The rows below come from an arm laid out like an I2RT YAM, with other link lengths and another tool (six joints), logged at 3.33 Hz.
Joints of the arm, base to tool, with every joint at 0 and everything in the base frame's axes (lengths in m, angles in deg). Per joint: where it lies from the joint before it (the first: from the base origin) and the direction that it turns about. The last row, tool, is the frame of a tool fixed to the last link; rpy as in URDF.
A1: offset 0 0 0.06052 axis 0 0 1
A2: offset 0.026 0.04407 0.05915 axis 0 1 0
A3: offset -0.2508 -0.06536 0 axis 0 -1 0
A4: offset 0.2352 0.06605 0.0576 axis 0 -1 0
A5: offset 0.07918 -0.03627 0.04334 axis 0 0 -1
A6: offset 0.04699 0 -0.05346 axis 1 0 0
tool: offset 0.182 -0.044 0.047 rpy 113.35 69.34 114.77
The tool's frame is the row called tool.
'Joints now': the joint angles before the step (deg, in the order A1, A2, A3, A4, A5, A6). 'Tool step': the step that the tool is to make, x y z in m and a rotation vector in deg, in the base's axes. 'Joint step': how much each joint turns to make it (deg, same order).
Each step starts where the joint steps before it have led.
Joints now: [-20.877, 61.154, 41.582, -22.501, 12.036, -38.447]
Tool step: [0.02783, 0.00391, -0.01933, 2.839, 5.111, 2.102]
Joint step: [1.101, 10.534, 7.781, -3.009, -1.335, -0.082]
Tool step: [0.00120, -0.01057, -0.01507, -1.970, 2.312, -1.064]
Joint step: [-0.043, 3.161, -0.516, 2.377, 2.651, -1.005]
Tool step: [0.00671, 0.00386, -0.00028, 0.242, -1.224, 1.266]
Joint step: [0.045, 0.278, -0.829, 2.287, -1.289, -0.502]
